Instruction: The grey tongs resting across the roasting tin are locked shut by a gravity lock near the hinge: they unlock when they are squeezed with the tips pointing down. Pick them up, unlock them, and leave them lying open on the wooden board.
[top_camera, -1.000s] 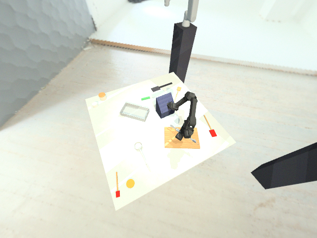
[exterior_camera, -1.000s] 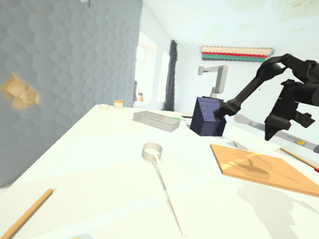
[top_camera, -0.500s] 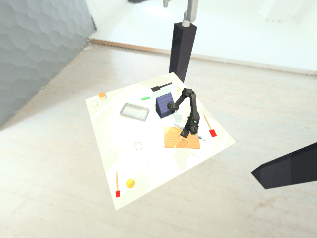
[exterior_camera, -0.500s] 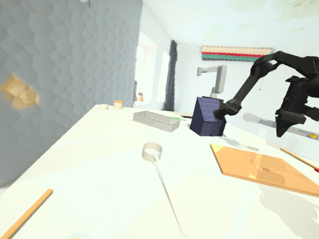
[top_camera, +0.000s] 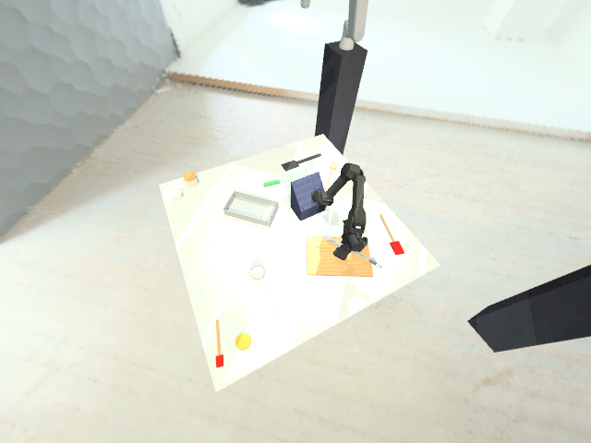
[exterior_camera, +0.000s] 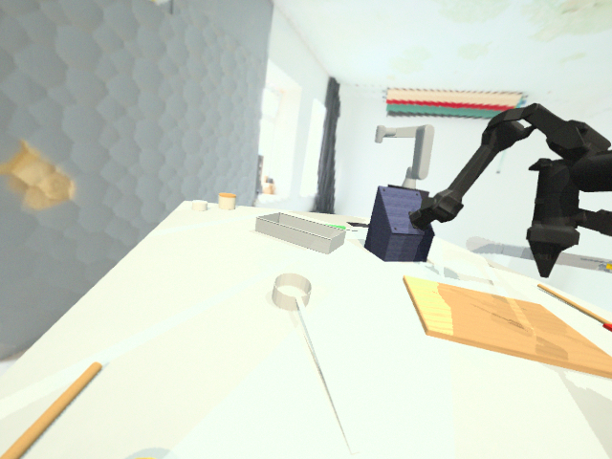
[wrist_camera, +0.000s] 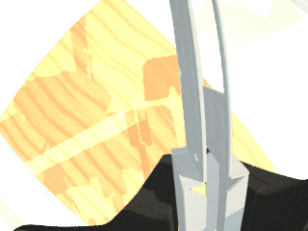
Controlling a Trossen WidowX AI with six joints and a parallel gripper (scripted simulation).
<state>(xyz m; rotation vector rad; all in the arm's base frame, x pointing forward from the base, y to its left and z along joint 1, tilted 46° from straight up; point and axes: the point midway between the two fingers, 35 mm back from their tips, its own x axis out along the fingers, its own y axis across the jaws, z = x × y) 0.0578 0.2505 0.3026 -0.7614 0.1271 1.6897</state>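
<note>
Right now my gripper tip is 1 cm past the wooden board, 5 cm to the left of it and 13 cm above it. The rest, counted from my gripper tip: black spatula 18 cm behind, 83 cm to the right, 14 cm below; roasting tin 31 cm ahead, 57 cm to the right, 11 cm below; yellow lock piece 3 cm behind, 7 cm to the left, 5 cm above.
</note>
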